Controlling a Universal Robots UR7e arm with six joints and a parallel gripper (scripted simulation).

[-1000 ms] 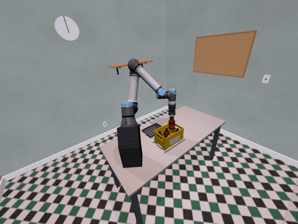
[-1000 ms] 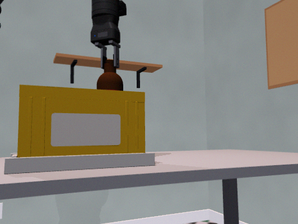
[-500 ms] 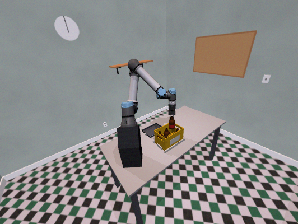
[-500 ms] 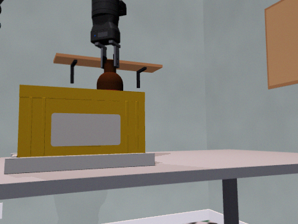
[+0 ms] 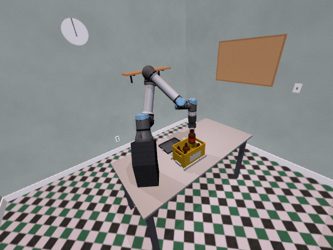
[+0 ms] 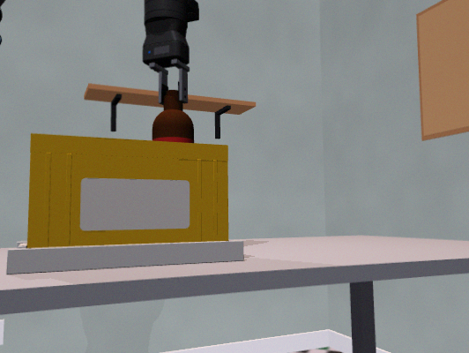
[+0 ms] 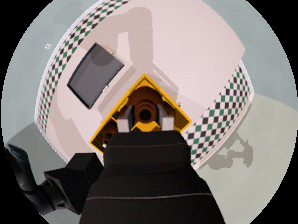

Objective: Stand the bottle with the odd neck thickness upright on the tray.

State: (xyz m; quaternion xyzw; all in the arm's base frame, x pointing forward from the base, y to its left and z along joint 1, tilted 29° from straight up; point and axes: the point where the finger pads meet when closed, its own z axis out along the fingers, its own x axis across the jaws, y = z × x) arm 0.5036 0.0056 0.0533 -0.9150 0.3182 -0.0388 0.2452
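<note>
The brown bottle lies 70 mm below my hand. Also, from my hand: dark tray (270 mm below, 220 mm to the left, 130 mm behind); crate (200 mm below, 80 mm behind, 60 mm to the right).
</note>
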